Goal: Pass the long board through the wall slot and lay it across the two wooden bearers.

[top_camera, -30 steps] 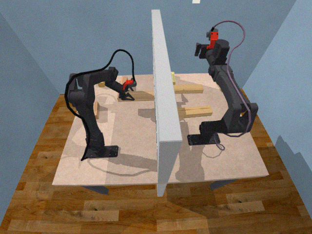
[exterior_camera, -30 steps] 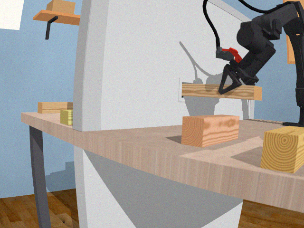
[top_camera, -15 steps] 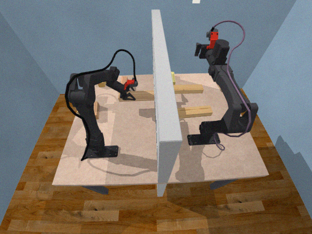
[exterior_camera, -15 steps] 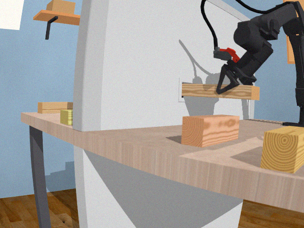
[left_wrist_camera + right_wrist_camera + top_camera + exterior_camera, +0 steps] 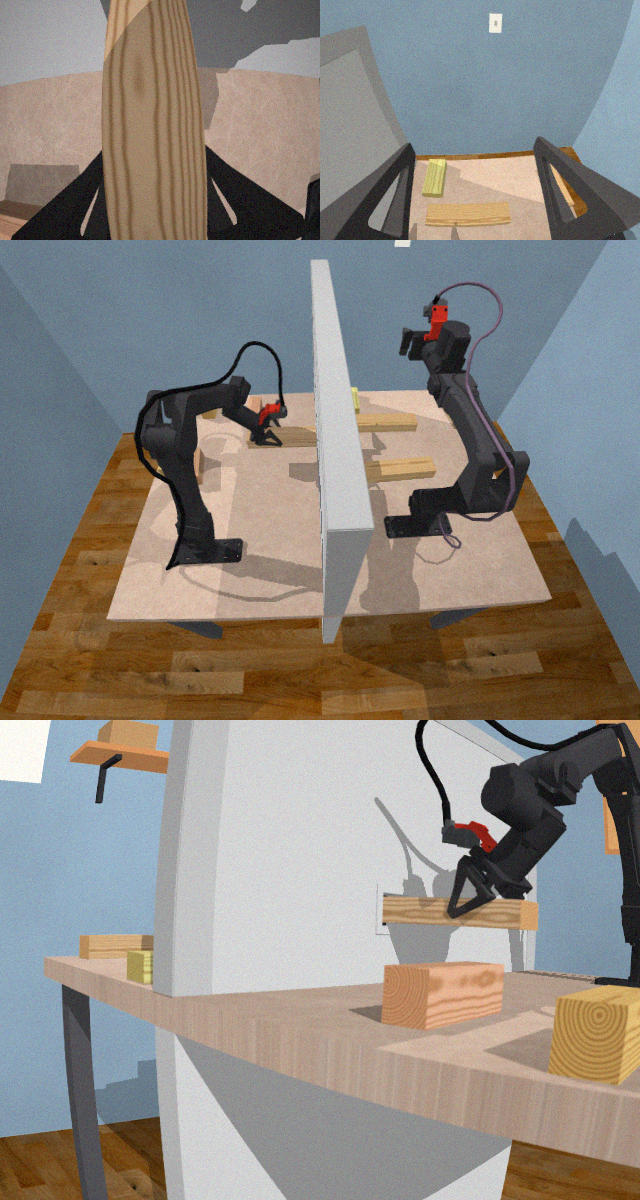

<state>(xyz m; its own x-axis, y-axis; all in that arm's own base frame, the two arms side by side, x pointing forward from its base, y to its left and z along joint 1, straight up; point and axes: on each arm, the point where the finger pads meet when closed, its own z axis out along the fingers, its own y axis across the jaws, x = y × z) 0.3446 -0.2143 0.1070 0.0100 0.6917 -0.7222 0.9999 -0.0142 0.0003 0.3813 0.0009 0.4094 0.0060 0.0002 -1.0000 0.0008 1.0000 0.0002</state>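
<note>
Now: the long board 50 mm to the right of my left hand. Round my left hand: orange block (230 mm ahead, 100 mm to the left, 80 mm below); then yellow block (320 mm ahead, 290 mm to the left, 80 mm below); then yellow-green offcut (260 mm ahead, 290 mm to the right, 90 mm below).
</note>
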